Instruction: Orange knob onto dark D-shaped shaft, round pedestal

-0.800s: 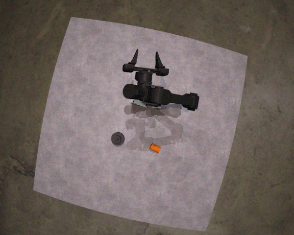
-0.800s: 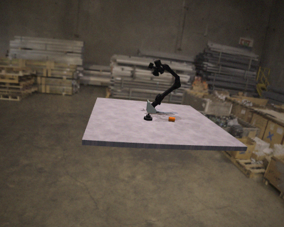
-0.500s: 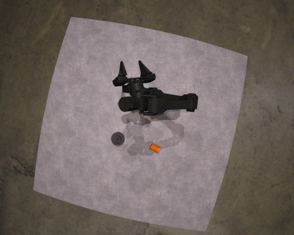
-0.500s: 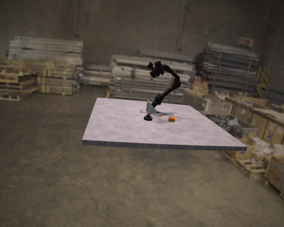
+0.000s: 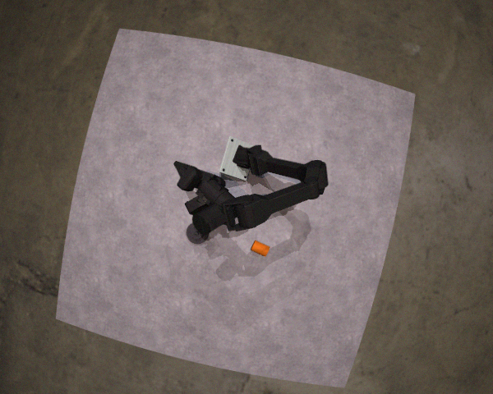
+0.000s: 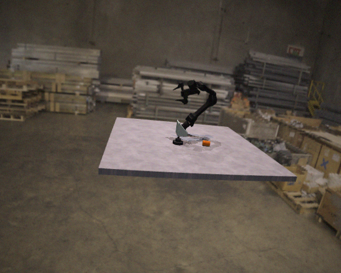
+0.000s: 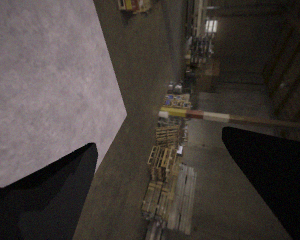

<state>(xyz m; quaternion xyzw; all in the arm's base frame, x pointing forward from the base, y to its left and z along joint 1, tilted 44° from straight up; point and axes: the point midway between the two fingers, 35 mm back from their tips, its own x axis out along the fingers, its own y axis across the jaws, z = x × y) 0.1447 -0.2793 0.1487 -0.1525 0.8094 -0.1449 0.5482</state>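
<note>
Now: gripper tip 180 mm short of the orange knob, 310 mm to the right of it and 340 mm above it. The rest, counted from my gripper tip: dark pedestal: 210 mm ahead, 70 mm to the left, 330 mm below.
</note>
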